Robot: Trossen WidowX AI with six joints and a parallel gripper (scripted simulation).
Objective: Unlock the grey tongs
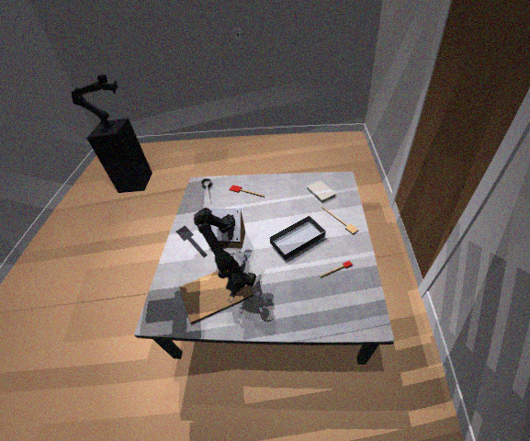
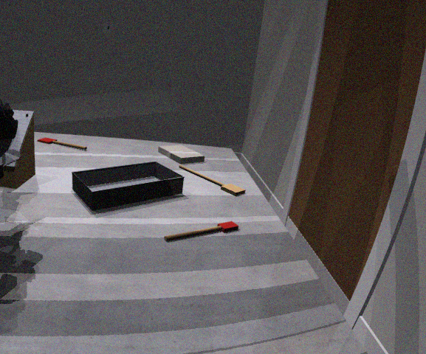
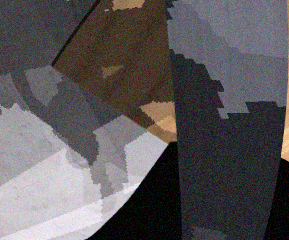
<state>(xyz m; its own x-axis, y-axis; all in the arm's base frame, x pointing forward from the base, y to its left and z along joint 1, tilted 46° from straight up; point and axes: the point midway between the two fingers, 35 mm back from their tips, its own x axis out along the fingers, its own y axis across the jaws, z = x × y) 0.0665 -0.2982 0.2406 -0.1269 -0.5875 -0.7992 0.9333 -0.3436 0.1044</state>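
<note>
Now: gripper tip 15 cm past the wooden board, 8 cm above it and 1 cm to the left of it. Also, from my gripper tip: roasting tin (33 cm to the left, 33 cm ahead, 6 cm below); then dark flat tool (38 cm to the left, 36 cm behind, 8 cm below); then grey block (75 cm to the left, 53 cm ahead, 7 cm below).
</note>
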